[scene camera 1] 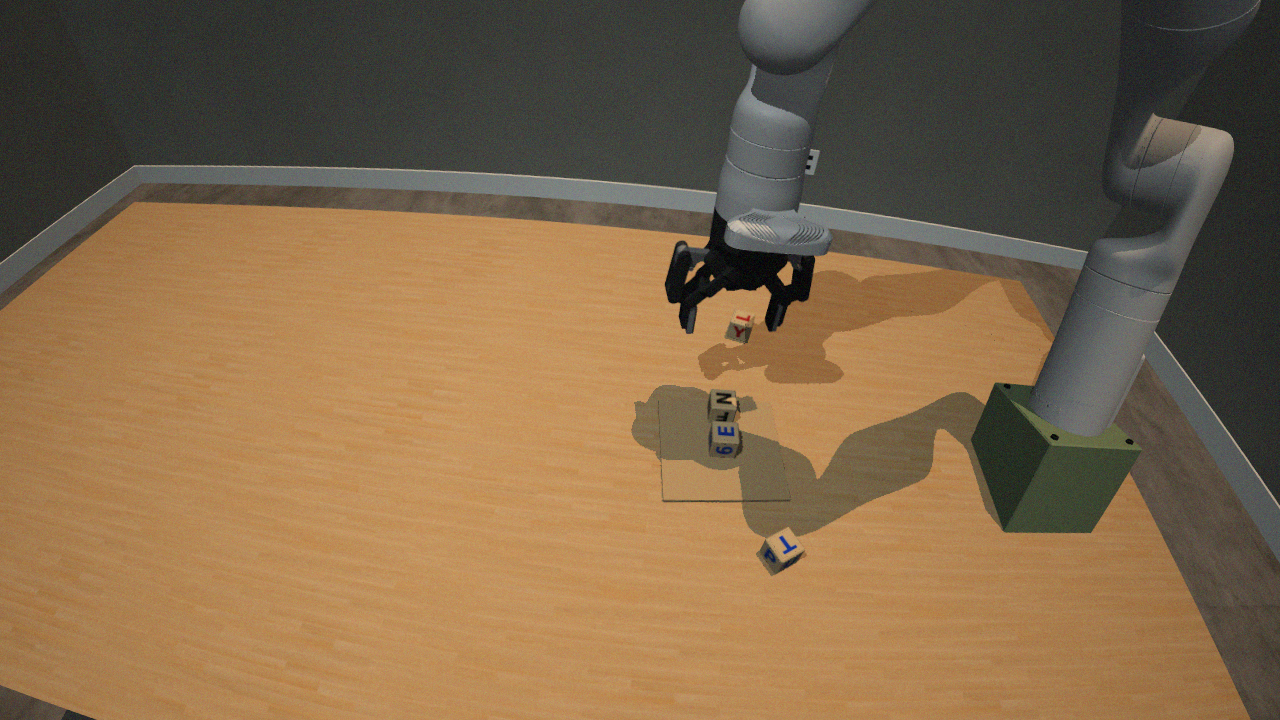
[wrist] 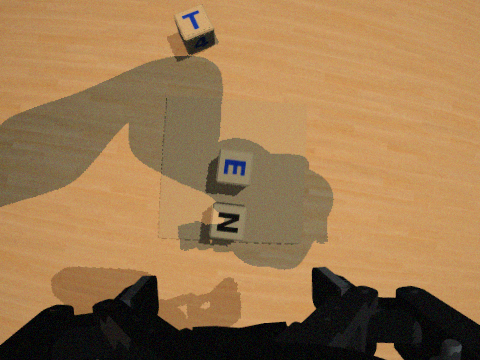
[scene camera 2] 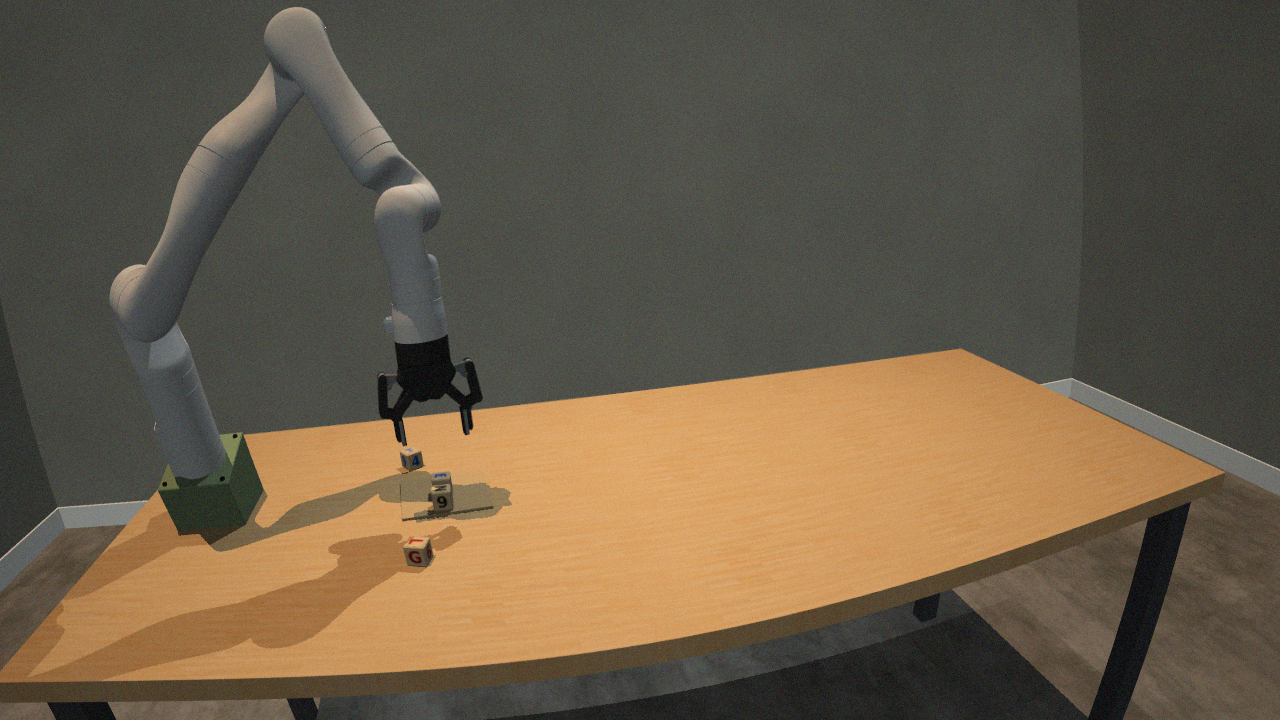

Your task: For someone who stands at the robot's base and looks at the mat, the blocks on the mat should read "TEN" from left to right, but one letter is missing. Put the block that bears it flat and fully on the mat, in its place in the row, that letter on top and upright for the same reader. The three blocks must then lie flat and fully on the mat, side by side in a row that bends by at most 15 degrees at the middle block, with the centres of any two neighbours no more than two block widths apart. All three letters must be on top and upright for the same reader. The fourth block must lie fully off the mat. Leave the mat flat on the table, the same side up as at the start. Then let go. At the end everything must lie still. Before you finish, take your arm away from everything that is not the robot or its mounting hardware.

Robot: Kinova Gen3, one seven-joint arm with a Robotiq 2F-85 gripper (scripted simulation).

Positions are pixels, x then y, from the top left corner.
Labels:
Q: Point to a block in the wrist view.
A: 234, 167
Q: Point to a block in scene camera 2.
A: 418, 551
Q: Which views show my gripper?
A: Scene camera 1, the wrist view and scene camera 2: all of them.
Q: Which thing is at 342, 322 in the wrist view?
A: My gripper.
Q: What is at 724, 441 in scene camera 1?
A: A block.

